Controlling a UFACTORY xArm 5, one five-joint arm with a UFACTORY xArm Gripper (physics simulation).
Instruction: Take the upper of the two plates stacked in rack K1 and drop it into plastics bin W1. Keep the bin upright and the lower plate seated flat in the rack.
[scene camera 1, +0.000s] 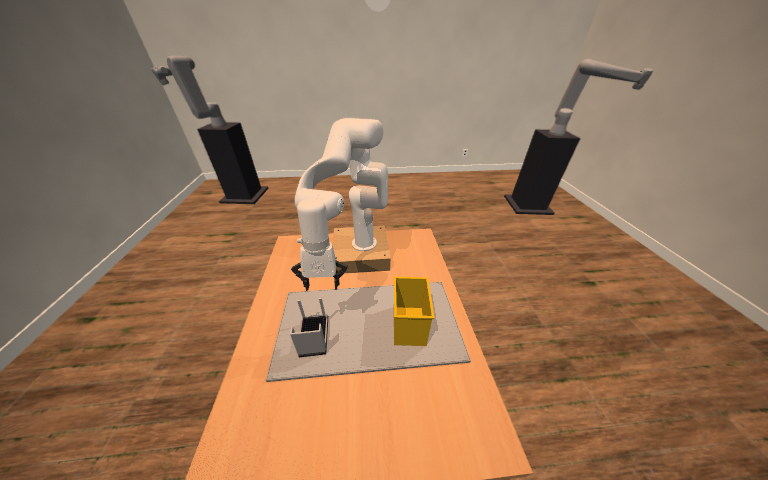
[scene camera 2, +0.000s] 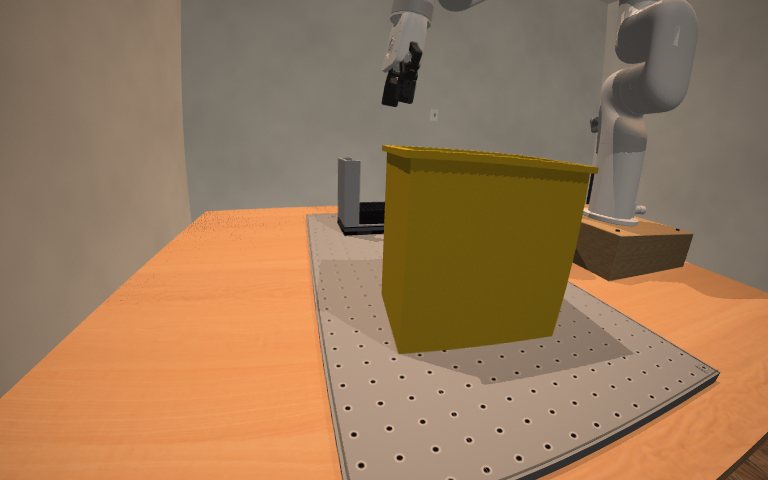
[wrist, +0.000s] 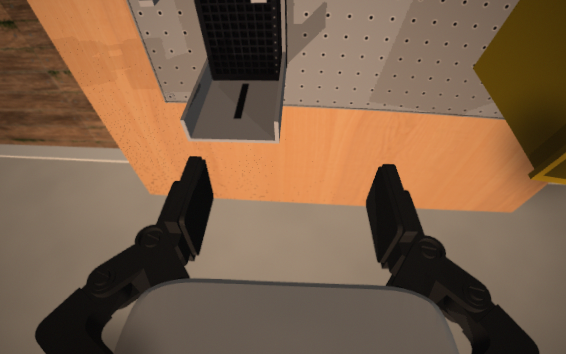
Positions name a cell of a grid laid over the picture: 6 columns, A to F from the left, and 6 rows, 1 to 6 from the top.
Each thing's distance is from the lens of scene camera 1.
my gripper (scene camera 1: C4): 86 cm
yellow plastics bin W1 (scene camera 1: D4): 110 cm
